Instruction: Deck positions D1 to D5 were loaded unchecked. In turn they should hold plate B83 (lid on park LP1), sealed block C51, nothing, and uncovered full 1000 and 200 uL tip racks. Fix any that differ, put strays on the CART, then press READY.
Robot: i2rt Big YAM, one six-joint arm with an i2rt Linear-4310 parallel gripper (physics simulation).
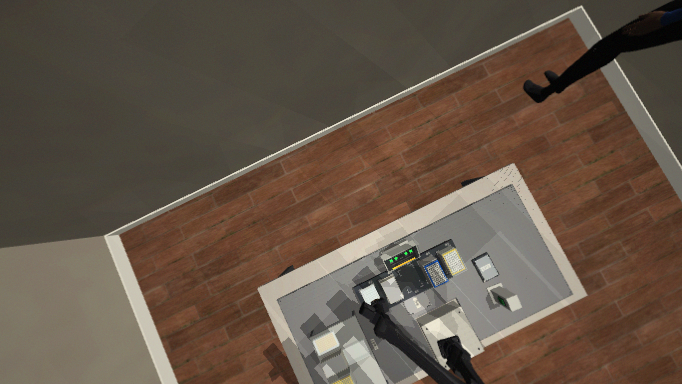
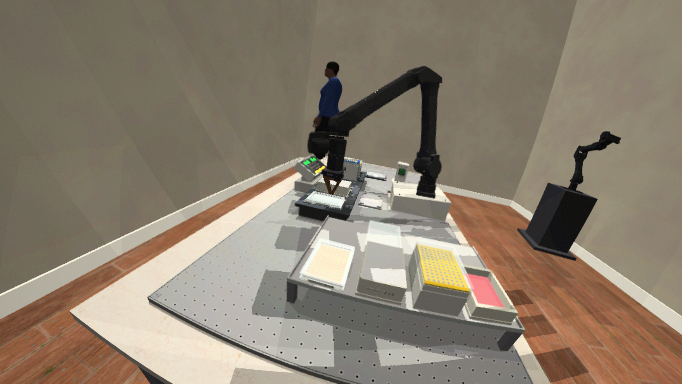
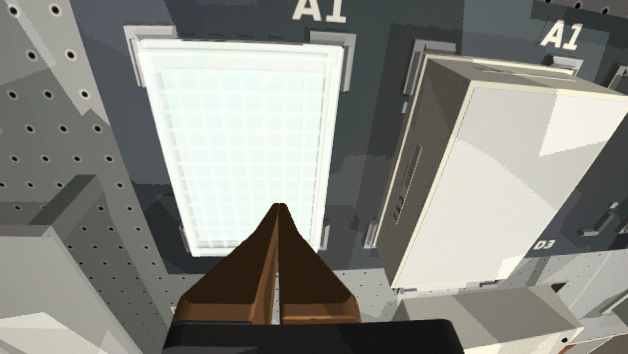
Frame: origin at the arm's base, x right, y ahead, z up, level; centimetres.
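Seen in the pictures: gripper, fingertip midpoint: (image 1: 375,300) (image 2: 331,194) (image 3: 279,212); arm's base, link origin: (image 1: 449,346) (image 2: 425,193).
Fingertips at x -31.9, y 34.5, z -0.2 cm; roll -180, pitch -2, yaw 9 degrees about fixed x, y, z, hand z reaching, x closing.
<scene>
Pixels of each thing's top centre, then the offset from my fingertips to it. "spot": a spot on its surface instead. Level surfaces: height alone.
- pale plate, top centre: (image 3: 248,179) (image 2: 326,197) (image 1: 371,298) dy +1.0, dx -1.8, dz -1.1 cm
- Block C51, top centre: (image 3: 496,211) (image 2: 335,181) (image 1: 392,290) dy +3.1, dx +10.5, dz +1.7 cm
- blue-topped tip rack, top centre: (image 2: 347,158) (image 1: 436,274) dy +7.2, dx +34.9, dz +7.2 cm
- yellow-topped tip rack, top centre: (image 1: 454,262) dy +9.3, dx +47.1, dz +4.5 cm
- panel, surface spot: (image 2: 311,164) (image 1: 397,260) spot: dy +19.0, dx +18.0, dz +4.5 cm
- raised tray, surface height: dz -7.6 cm
- cream plate, top centre: (image 2: 330,258) (image 1: 325,343) dy -15.0, dx -33.5, dz +0.0 cm
- grey block, top centre: (image 2: 384,261) (image 1: 334,365) dy -25.7, dx -31.7, dz +2.5 cm
- yellow tip rack, top centre: (image 2: 442,261) dy -36.3, dx -29.9, dz +5.4 cm
- pink-filled trough, top centre: (image 2: 485,285) dy -47.0, dx -28.2, dz +1.5 cm
- flat pad, surface spot: (image 2: 371,201) (image 1: 413,304) spot: dy -11.8, dx +20.8, dz -6.7 cm
- green-screened device, top centre: (image 2: 403,163) (image 1: 514,303) dy -19.3, dx +70.0, dz +5.3 cm
My gripper (image 2: 332,193) (image 3: 279,212) is shut and empty, its tips above the near part of the D1 plate. That pale plate (image 1: 369,292) (image 2: 325,201) (image 3: 245,140) sits within corner clips on the dark deck (image 2: 301,208) (image 3: 360,117); whether a lid covers it I cannot tell. Block C51 (image 1: 391,289) (image 2: 340,187) (image 3: 505,185) stands beside it at D2. D3 holds no labware. A blue-topped tip rack (image 1: 436,273) and a yellow-topped tip rack (image 1: 453,261) stand at D4 and D5. A panel (image 1: 401,258) (image 2: 311,164) with green lights stands behind the deck.
A raised tray (image 2: 400,319) carries a cream plate (image 1: 326,343) (image 2: 328,262), a grey block (image 2: 384,272), a yellow tip rack (image 2: 442,267) and a pink-filled trough (image 2: 485,291). A flat pad (image 1: 417,303) (image 2: 371,201) lies before the deck. A green-screened device (image 1: 505,298) (image 2: 402,171) stands beyond my base (image 2: 420,202).
</scene>
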